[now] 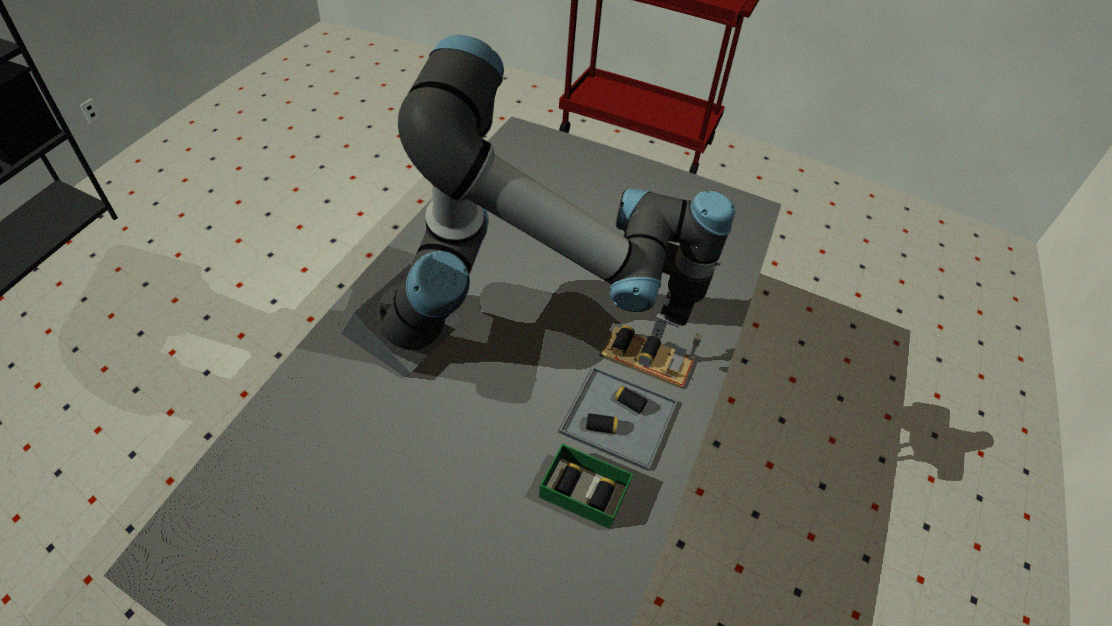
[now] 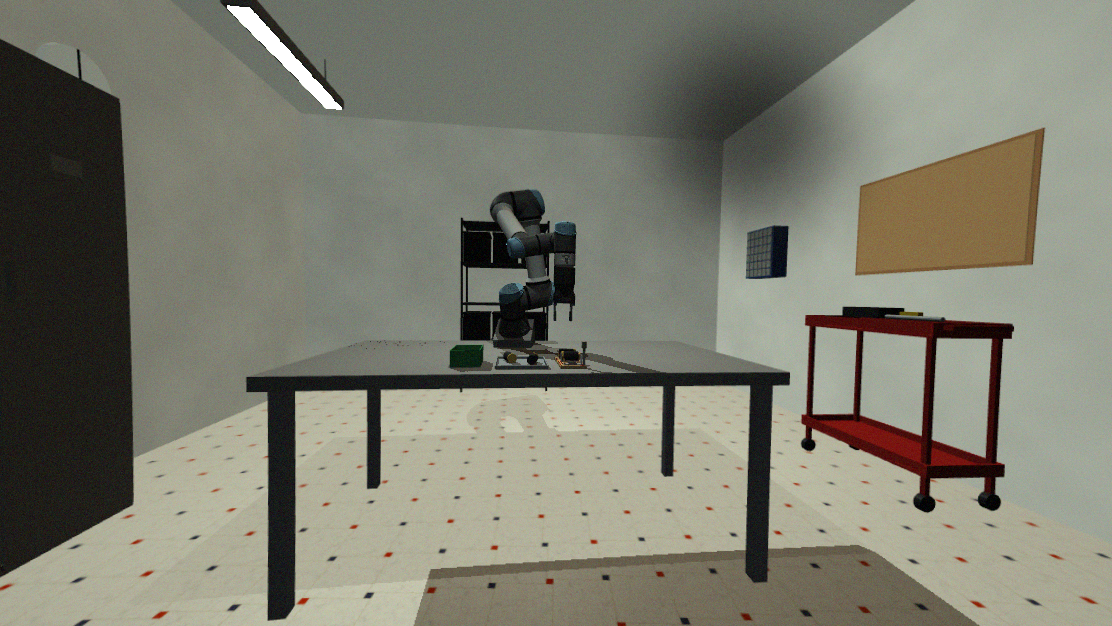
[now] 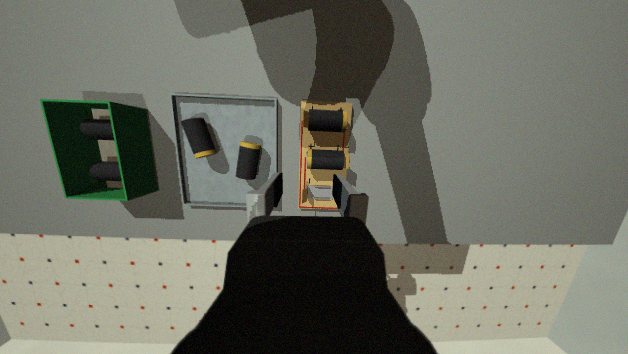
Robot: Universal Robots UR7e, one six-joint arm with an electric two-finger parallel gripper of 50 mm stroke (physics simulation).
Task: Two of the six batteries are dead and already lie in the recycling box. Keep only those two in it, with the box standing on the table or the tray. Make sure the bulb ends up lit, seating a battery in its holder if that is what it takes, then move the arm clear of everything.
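Places are measured from the arm's base along level axes (x ahead, y left, z up), in metres.
Where they show: gripper, fingertip midpoint: (image 1: 661, 325) (image 2: 562, 320) (image 3: 307, 184); arm's base, origin of the base link: (image 1: 409, 316) (image 2: 514, 329).
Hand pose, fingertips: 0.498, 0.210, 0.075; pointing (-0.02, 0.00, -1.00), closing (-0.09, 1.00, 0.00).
Observation:
Each offset is from my fingertips to the top centre of the thing, as dx, dy, dz. "*": to the spot under its first point.
My gripper (image 1: 661, 329) (image 2: 562, 316) (image 3: 307, 184) is open and empty, pointing down above the holder board's bulb end. The wooden holder board {* -0.050, +0.027, -0.148} (image 3: 325, 139) carries two black batteries {-0.079, +0.023, -0.112} (image 1: 623, 339) {-0.015, +0.028, -0.112} (image 1: 648, 351) (image 3: 326, 120) (image 3: 327, 159) side by side. A pale block {* +0.052, +0.044, -0.146} (image 1: 677, 362) (image 3: 320, 192) sits beyond them. The bulb post {* +0.075, +0.064, -0.077} (image 1: 696, 342) (image 2: 584, 349) stands at that end; its top looks dull grey, with no glow visible. Two batteries {+0.004, -0.106, -0.121} (image 1: 631, 399) {-0.024, -0.191, -0.121} (image 1: 601, 423) (image 3: 198, 137) (image 3: 248, 161) lie on the grey tray {-0.001, -0.148, -0.146} (image 1: 641, 447) (image 3: 215, 187). Two more {-0.022, -0.341, -0.121} (image 1: 568, 479) {+0.050, -0.335, -0.121} (image 1: 601, 494) lie in the green box {+0.014, -0.338, -0.098} (image 1: 575, 507) (image 2: 466, 356) (image 3: 135, 150), which stands on the table.
The tray lies between the box and the holder board, near the edge of the grey table (image 1: 350, 482) (image 2: 517, 381). The arm reaches over the table from its base. A red cart (image 1: 638, 118) (image 2: 929, 330) and a black shelf unit (image 1: 76, 147) stand away from the table.

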